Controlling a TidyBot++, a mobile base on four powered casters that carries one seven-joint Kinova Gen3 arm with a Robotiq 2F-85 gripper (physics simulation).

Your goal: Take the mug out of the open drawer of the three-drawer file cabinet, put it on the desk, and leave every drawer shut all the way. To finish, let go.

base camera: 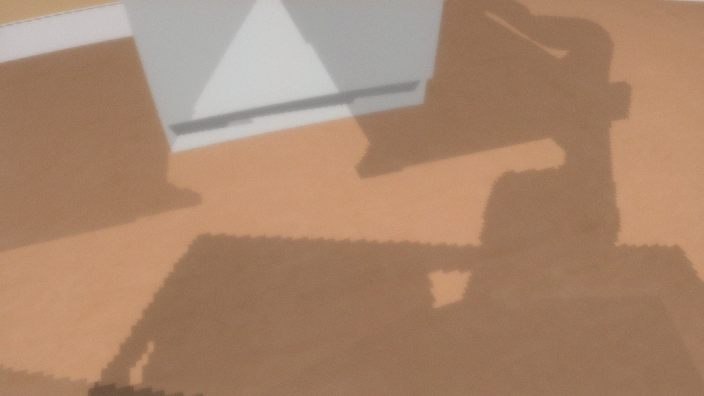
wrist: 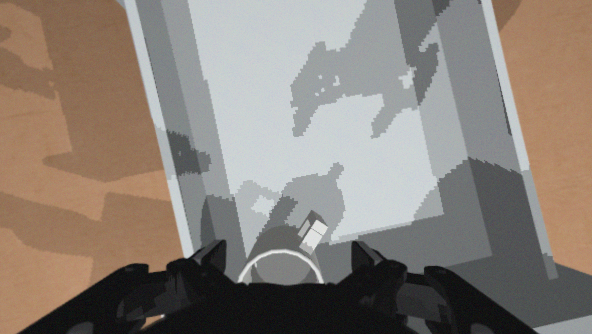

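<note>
The mug (wrist: 280, 254) is upright near the near end of the open drawer (wrist: 260, 100) in the wrist view. Its pale round rim and blocky handle show, with the handle pointing up and right; its lower edge is hidden behind the gripper body. My gripper (wrist: 289, 254) is open and empty, its fingertips on either side of the mug in this view. How far above the mug they are is unclear. The lower part of the grey-white file cabinet (base camera: 260, 75) shows at the top of the base view. The desk does not show in either view.
The drawer's long side walls rise left and right of the gripper, with pale top edges. The wooden floor (base camera: 300, 200) (wrist: 560, 150) carries broad shadows, including one of the arm. A white baseboard (base camera: 65, 40) runs left of the cabinet.
</note>
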